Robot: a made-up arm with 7 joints.
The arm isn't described. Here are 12 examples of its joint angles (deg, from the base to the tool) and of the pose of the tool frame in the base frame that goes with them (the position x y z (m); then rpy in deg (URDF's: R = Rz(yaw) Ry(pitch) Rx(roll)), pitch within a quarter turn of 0, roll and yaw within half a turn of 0).
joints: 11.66 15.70 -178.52 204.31 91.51 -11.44 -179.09
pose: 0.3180 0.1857 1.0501 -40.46 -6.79 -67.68
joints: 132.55 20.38 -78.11 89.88 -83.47 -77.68 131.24
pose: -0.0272 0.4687 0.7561 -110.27 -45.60 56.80
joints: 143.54 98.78 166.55 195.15 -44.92 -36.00 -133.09
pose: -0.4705 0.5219 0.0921 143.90 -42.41 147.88
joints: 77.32 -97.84 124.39 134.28 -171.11 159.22 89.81
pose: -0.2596 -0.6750 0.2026 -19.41 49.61 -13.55
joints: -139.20 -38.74 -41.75 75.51 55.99 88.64 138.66
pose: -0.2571 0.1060 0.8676 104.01 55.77 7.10
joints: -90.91 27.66 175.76 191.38 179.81 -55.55 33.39
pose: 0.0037 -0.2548 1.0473 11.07 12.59 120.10
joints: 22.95 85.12 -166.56 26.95 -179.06 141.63 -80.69
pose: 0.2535 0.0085 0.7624 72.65 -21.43 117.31
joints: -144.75 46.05 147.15 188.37 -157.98 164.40 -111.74
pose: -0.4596 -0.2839 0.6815 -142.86 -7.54 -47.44
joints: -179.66 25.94 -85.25 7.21 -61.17 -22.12 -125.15
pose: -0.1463 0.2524 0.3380 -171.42 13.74 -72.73
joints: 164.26 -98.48 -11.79 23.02 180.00 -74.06 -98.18
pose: 0.1739 -0.0234 0.4432 -131.55 5.57 81.55
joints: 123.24 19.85 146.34 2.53 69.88 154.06 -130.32
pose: 0.0875 -0.0609 0.5706 -1.71 -30.38 -115.41
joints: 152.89 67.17 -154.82 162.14 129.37 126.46 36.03
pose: -0.5949 0.4326 0.6235 169.34 -12.46 95.83
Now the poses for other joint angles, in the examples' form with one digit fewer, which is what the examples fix.
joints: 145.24 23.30 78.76 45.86 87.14 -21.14 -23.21
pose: -0.442 -0.160 0.456 -142.0 -9.8 139.5
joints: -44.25 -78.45 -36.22 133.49 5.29 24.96 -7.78
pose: -0.676 0.371 0.782 -33.3 2.0 122.4
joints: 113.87 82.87 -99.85 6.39 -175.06 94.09 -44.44
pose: 0.271 0.163 0.420 -69.9 -37.6 -69.8
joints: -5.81 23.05 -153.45 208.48 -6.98 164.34 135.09
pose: 0.231 -0.018 0.950 -120.5 35.7 83.2
